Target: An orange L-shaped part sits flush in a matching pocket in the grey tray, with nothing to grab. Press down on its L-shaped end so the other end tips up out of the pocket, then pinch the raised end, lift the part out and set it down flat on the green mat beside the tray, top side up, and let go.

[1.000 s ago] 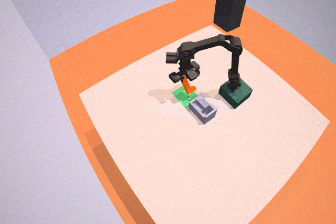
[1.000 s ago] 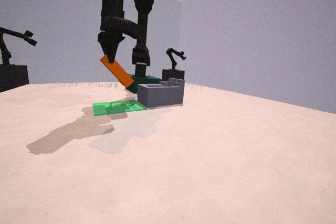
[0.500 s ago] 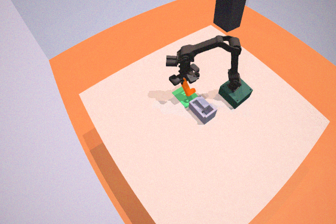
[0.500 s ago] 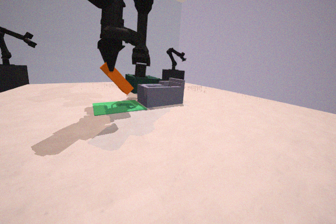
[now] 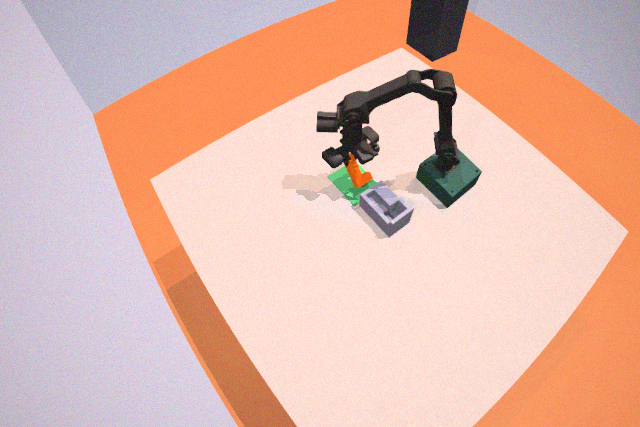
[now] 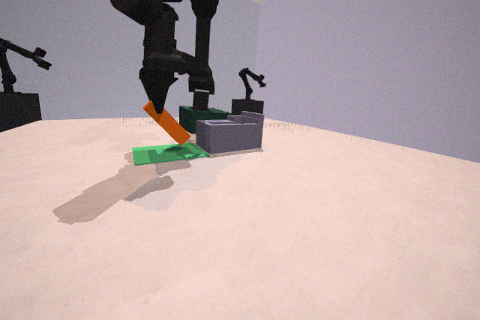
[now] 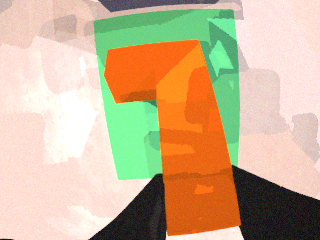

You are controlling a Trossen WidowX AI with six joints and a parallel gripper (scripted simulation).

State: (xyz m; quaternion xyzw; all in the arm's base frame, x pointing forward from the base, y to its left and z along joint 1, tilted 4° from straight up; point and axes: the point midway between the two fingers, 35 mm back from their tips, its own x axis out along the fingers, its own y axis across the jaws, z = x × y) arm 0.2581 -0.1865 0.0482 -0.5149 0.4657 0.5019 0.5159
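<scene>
Right now the green mat is 20 mm to the left of my gripper tip and 100 mm below it. Also, from my gripper tip: orange L-shaped part 20 mm behind, 30 mm to the left, 30 mm below.
</scene>
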